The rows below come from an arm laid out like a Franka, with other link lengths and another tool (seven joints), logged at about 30 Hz.
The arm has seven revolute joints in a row. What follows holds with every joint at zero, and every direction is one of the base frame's.
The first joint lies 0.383 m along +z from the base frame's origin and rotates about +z.
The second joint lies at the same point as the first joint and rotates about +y.
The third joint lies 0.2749 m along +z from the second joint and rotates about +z.
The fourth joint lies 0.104 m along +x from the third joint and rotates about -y.
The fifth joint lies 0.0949 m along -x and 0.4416 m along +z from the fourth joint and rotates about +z.
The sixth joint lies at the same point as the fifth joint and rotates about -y.
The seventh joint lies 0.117 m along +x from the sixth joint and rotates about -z.
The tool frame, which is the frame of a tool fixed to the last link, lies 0.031 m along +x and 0.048 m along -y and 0.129 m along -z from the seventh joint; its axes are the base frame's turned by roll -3.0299, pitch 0 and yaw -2.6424 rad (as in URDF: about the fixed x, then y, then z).
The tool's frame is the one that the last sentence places.
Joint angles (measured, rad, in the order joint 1, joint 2, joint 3, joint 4, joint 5, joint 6, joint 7), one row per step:
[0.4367 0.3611 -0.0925 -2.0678 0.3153 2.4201 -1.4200]
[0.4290 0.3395 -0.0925 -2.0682 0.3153 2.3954 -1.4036]
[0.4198 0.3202 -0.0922 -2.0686 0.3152 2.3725 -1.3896]
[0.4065 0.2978 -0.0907 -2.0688 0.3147 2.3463 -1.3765]
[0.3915 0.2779 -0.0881 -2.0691 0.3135 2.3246 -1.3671]
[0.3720 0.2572 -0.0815 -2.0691 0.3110 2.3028 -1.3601]
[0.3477 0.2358 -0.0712 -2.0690 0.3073 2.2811 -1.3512]
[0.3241 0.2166 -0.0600 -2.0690 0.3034 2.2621 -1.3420]
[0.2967 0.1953 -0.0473 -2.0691 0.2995 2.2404 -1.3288]
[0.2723 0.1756 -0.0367 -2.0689 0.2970 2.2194 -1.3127]
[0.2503 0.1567 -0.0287 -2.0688 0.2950 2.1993 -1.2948]
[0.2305 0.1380 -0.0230 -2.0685 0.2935 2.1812 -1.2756]
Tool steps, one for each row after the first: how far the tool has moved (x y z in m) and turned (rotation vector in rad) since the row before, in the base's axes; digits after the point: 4 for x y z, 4 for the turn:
[0.0023 -0.0042 0.0113 0.0056 0.0078 -0.0195]
[0.0021 -0.0052 0.0099 0.0048 0.0077 -0.0185]
[0.0026 -0.0069 0.0117 0.0058 0.0078 -0.0194]
[0.0026 -0.0075 0.0106 0.0051 0.0050 -0.0167]
[0.0025 -0.0077 0.0113 0.0055 0.0036 -0.0139]
[0.0025 -0.0086 0.0119 0.0052 0.0030 -0.0160]
[0.0020 -0.0079 0.0107 0.0041 0.0024 -0.0151]
[0.0020 -0.0097 0.0117 0.0041 0.0038 -0.0206]
[0.0017 -0.0094 0.0108 0.0036 0.0050 -0.0235]
[0.0014 -0.0098 0.0103 0.0028 0.0052 -0.0258]
[0.0015 -0.0100 0.0105 0.0025 0.0034 -0.0278]

